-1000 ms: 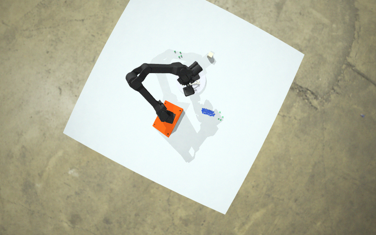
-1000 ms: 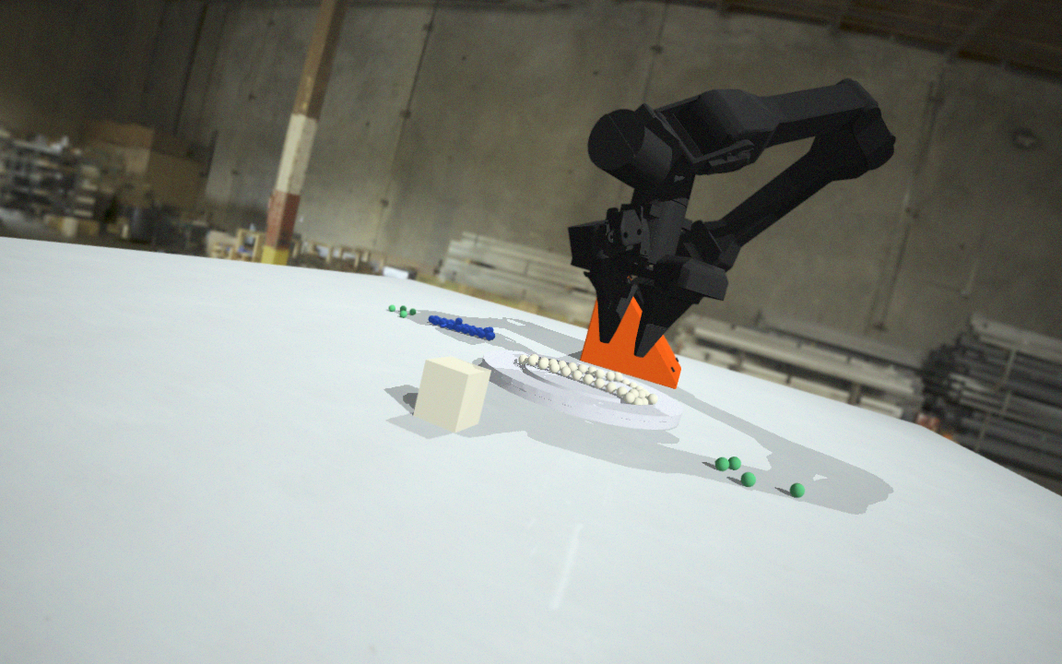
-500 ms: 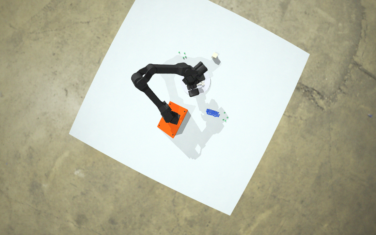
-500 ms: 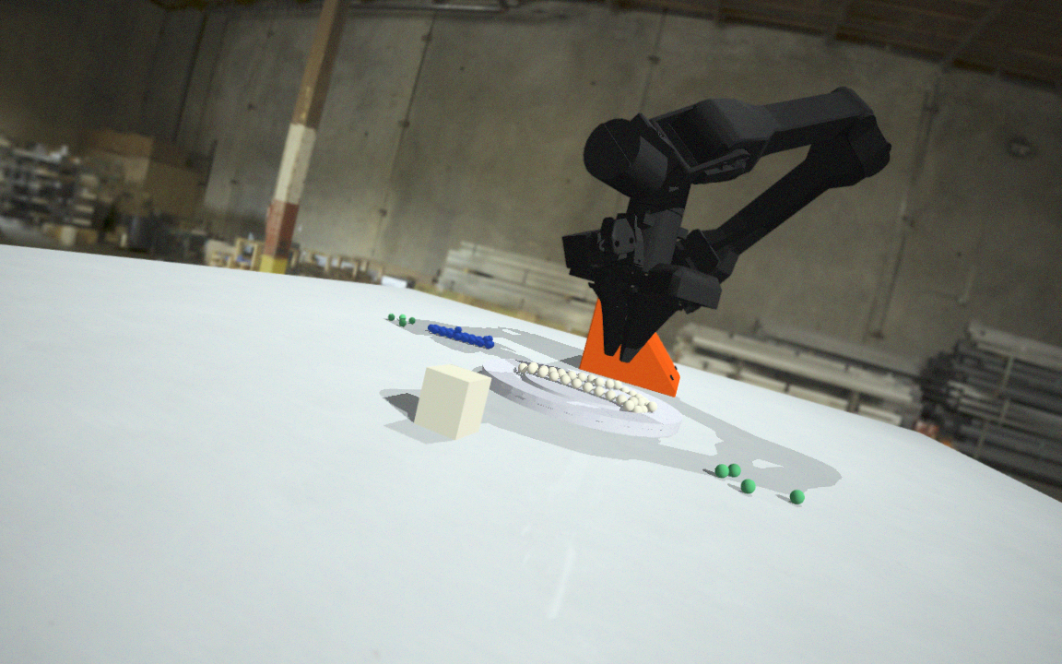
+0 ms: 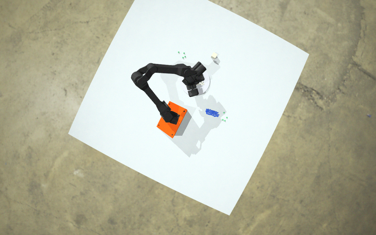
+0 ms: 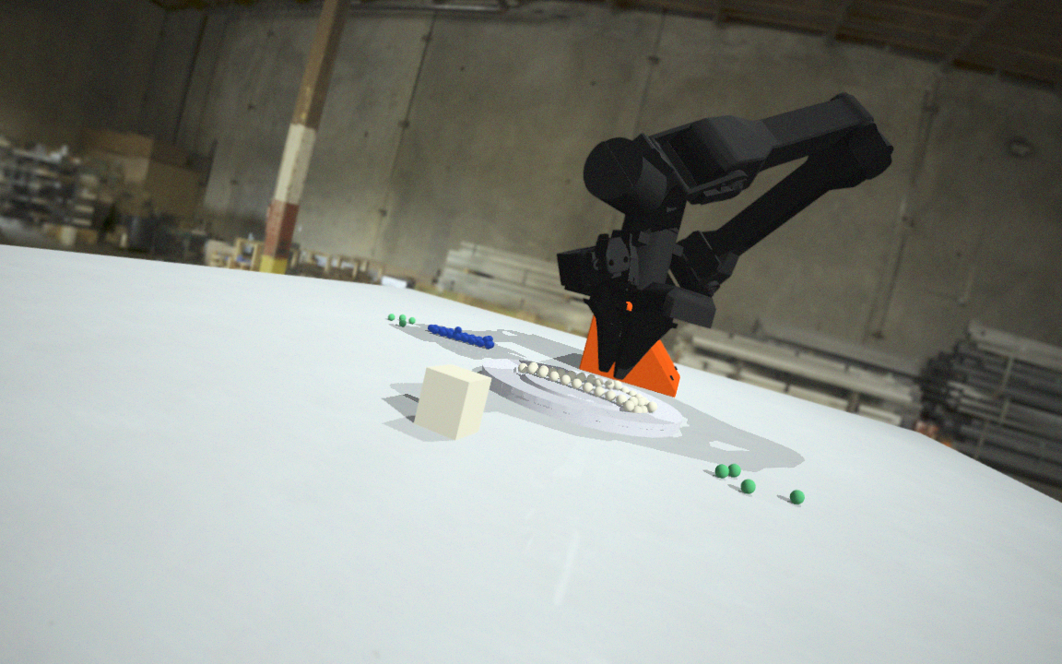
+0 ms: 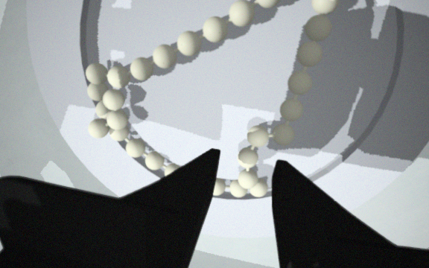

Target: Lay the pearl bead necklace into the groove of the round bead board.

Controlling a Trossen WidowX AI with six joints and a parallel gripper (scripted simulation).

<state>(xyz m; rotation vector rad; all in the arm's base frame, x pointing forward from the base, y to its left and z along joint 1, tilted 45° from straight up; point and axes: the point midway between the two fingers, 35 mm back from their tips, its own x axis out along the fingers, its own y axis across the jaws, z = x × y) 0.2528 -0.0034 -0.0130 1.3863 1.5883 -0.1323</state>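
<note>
My gripper tip is 3 cm short of the round bead board, 2 cm to the left of it and 2 cm above it. From my gripper tip the other things lie so: cream cube: 24 cm ahead, 9 cm to the right, 1 cm below.
</note>
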